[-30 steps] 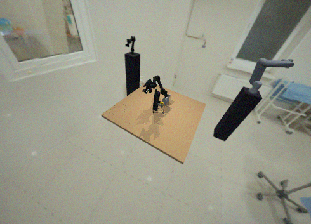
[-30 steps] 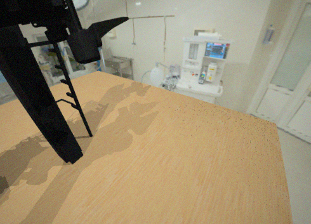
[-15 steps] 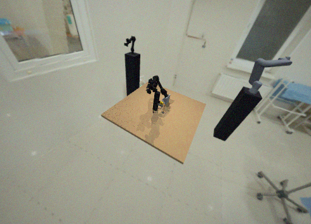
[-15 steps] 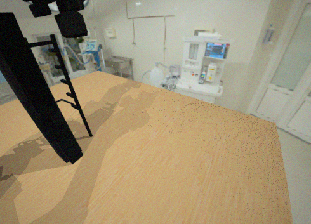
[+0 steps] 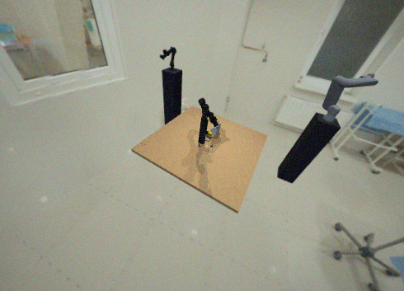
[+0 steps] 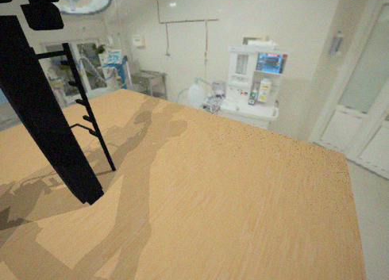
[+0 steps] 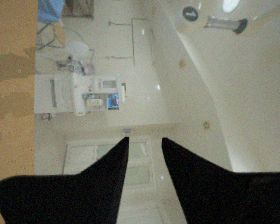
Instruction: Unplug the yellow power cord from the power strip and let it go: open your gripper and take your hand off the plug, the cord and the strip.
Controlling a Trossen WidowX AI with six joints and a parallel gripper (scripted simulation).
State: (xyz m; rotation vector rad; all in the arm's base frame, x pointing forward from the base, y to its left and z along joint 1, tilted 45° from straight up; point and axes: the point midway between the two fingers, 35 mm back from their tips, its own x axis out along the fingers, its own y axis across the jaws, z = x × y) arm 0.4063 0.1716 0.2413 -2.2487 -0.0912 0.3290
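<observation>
Right now my gripper tip is 280 mm above the yellow plug, 150 mm past it and 30 mm to the right of it. Also, from my gripper tip: black post (270 mm below, 150 mm behind, 70 mm to the right).
</observation>
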